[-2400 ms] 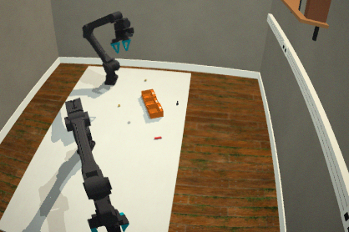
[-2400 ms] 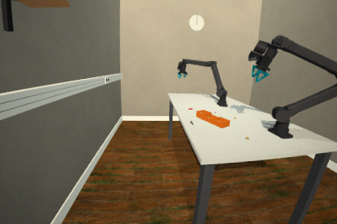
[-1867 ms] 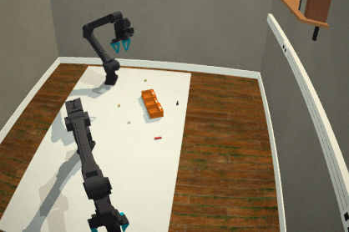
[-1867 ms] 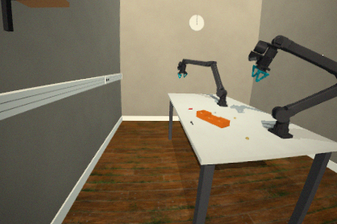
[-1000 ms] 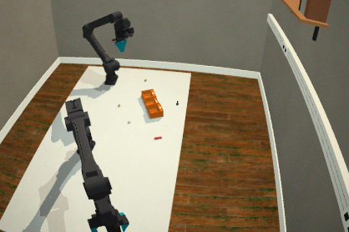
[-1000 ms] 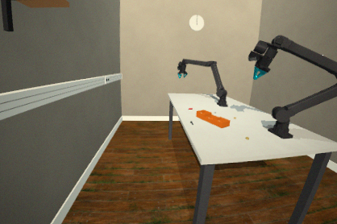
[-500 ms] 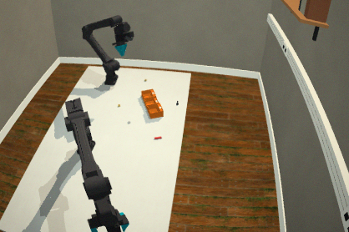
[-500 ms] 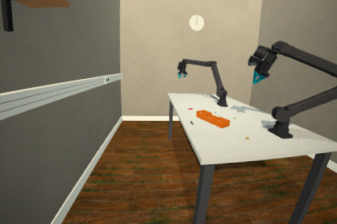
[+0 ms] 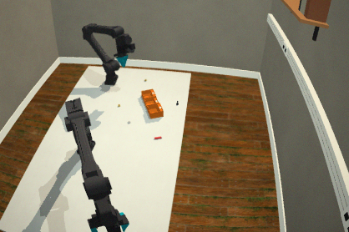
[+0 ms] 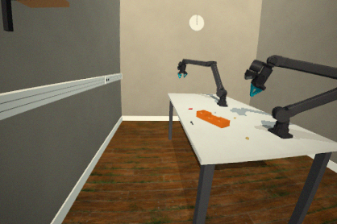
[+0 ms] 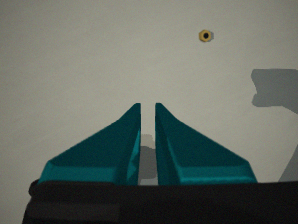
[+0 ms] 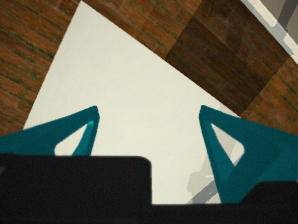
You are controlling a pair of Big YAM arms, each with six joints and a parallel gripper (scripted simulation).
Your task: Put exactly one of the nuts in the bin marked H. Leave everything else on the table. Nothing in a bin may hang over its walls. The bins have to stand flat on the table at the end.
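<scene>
Now: the orange bin row 21 cm ahead of my left hand, 20 cm below it and 13 cm to the right of it.
</scene>
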